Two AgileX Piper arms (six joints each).
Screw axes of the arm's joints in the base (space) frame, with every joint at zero. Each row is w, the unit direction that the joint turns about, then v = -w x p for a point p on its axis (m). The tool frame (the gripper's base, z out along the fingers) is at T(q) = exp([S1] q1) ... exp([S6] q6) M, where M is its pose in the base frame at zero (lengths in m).
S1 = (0, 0, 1, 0, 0, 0)
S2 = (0, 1, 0, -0.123, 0, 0)
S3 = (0, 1, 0, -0.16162, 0, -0.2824)
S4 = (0.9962, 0, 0.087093, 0, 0.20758, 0)
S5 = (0, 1, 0, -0.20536, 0, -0.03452)
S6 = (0.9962, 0, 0.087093, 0, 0.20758, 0)
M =
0.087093 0 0.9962 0.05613
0 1 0 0
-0.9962 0 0.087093 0.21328
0 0 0 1
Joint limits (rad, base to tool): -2.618..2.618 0..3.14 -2.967..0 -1.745..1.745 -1.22..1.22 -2.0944..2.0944
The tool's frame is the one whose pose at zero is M.
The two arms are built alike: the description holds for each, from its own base.
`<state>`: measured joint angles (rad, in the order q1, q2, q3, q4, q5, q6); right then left.
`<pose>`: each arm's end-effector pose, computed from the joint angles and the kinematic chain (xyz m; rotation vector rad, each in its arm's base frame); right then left.
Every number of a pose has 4 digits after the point. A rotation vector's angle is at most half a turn.
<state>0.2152 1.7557 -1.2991 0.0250 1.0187 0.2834 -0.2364 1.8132 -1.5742 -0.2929 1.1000 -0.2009</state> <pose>0.3397 0.0762 0.2340 0.1178 2.9661 0.0994 0.3693 -0.1131 0.2887 -0.0798 2.8507 -0.4949</pose>
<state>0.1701 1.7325 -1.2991 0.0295 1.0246 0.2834 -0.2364 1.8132 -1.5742 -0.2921 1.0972 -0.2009</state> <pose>0.3396 0.0607 0.2419 0.1859 2.9450 0.1050 0.3696 -0.1130 0.2888 -0.0799 2.8479 -0.4941</pose>
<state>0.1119 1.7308 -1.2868 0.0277 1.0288 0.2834 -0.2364 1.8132 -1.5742 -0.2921 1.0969 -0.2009</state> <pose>0.3401 0.0404 0.2392 0.2717 2.9511 0.0904 0.3696 -0.1130 0.2888 -0.0800 2.8476 -0.4942</pose>
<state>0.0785 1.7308 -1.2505 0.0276 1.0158 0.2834 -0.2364 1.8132 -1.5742 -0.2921 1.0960 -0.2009</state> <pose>0.3366 0.0286 0.2301 0.3241 2.9681 0.0798 0.3697 -0.1130 0.2888 -0.0802 2.8467 -0.4943</pose>
